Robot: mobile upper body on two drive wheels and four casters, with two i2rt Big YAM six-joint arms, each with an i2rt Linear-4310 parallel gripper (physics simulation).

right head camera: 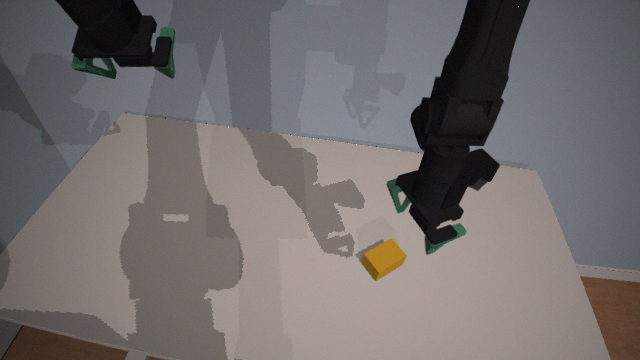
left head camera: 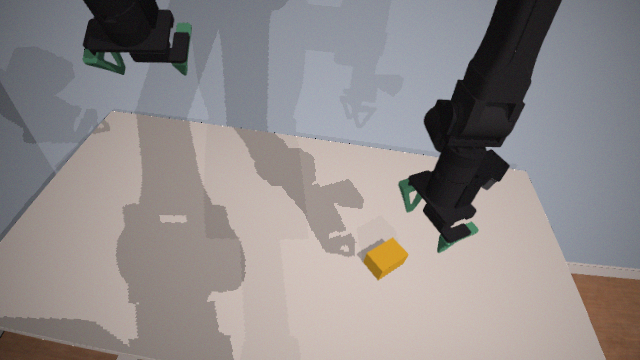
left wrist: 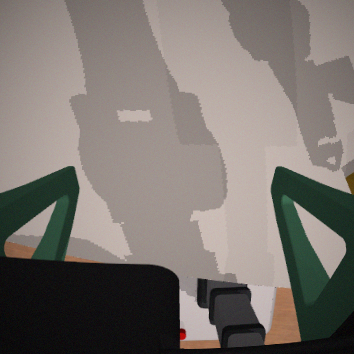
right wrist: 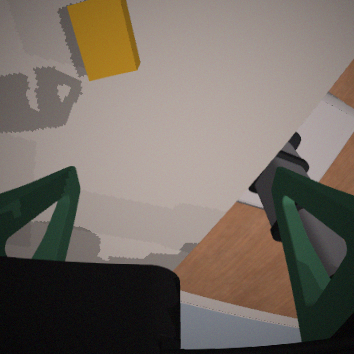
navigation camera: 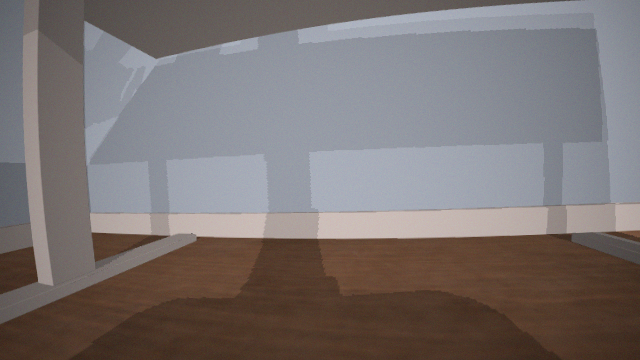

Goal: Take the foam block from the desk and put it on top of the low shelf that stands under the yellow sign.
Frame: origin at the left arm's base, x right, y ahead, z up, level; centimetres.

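Seen in the pictures: left gripper, fingertip midpoint: (right head camera: 144, 75) (left head camera: 155, 71) (left wrist: 174, 176); right gripper, fingertip midpoint: (right head camera: 414, 231) (left head camera: 424, 230) (right wrist: 175, 177).
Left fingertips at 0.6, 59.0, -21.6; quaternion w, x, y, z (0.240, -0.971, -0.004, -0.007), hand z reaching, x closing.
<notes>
Offsets run from my left fingertips to a thing's top centre, as dx, dy, dz. "*": to the spot under its first point. Level surfaces: height alone.
The foam block @(+47.4, -7.0, -42.9) (left head camera: 386, 256) (right head camera: 384, 258) (right wrist: 104, 40) is an orange-yellow box lying on the pale desk @(dz -47.4) (left head camera: 475, 310) (right head camera: 475, 310) (left wrist: 200, 40) (right wrist: 200, 100). Its edge @(* +42.8, -8.1, -45.5) (left wrist: 351, 184) also shows at the right border of the left wrist view. My right gripper (left head camera: 425, 230) (right head camera: 412, 231) (right wrist: 175, 177) is open, above the desk and to the right of the block in the head views, apart from it. My left gripper (left head camera: 154, 72) (right head camera: 144, 76) (left wrist: 174, 176) is open and empty, high at the upper left of the head views. The low shelf and the yellow sign do not show.
A blue-grey wall (left head camera: 590, 125) (right head camera: 590, 125) (navigation camera: 400, 180) stands behind the desk. In the navigation camera, a desk leg @(* -30.9, +14.5, -93.2) (navigation camera: 67, 165) rises at the left from a foot bar (navigation camera: 145, 257), and another foot bar (navigation camera: 607, 245) lies at the right on the wooden floor @(dz -119.4) (navigation camera: 425, 265).
</notes>
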